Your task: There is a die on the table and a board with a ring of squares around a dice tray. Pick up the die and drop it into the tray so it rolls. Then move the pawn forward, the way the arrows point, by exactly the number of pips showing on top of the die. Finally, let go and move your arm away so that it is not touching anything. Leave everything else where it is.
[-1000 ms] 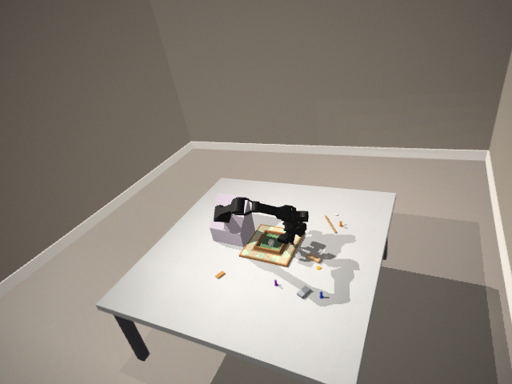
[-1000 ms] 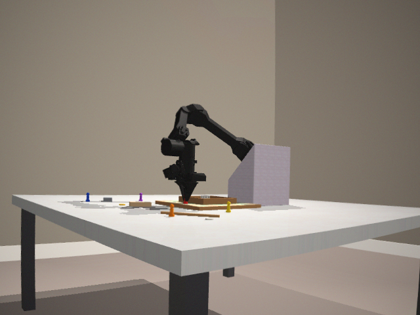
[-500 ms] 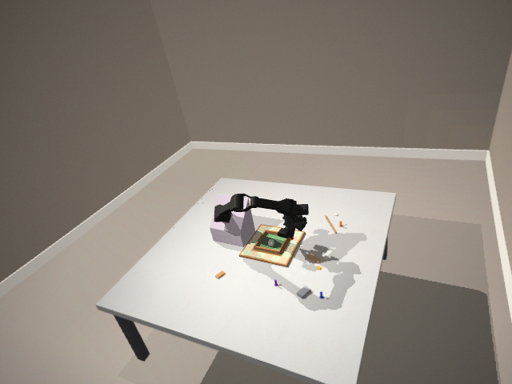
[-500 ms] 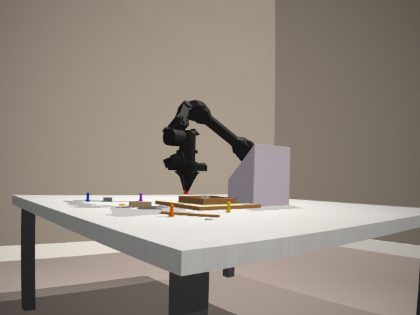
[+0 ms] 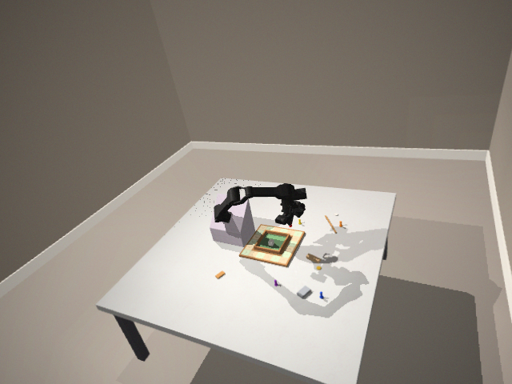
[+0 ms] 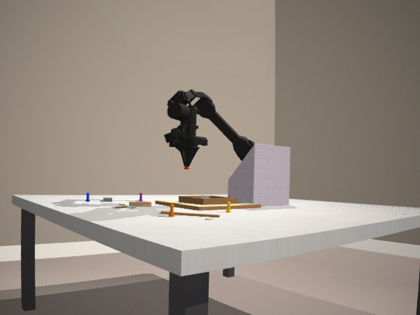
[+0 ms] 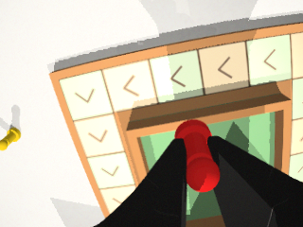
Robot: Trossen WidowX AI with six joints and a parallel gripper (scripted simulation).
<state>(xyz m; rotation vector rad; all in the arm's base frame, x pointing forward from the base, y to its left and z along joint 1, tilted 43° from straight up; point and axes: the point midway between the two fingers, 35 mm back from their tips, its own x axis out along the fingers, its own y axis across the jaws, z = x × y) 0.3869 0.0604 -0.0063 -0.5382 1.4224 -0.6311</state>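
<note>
My gripper tip is now 4 cm past the yellow pawn, 19 cm to the right of it and 13 cm above it. From my gripper tip the other things lie so: red pawn 1 cm above; then green dice tray 11 cm behind, 3 cm to the right, 14 cm below; then white die 11 cm behind, 4 cm to the right, 12 cm below.
</note>
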